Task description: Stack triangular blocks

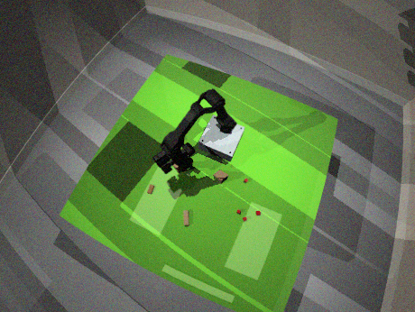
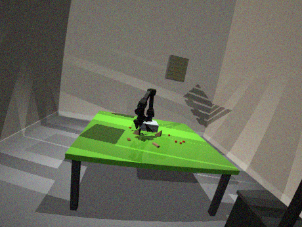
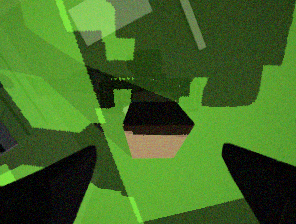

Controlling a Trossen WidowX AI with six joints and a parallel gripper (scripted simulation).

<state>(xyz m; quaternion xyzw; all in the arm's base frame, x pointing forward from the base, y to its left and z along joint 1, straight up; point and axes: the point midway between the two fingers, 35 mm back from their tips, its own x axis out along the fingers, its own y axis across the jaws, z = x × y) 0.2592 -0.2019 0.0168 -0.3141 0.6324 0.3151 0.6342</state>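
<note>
The small orange piece lies 18 cm behind my gripper tip, 6 cm below it and 4 cm to the right of it.
</note>
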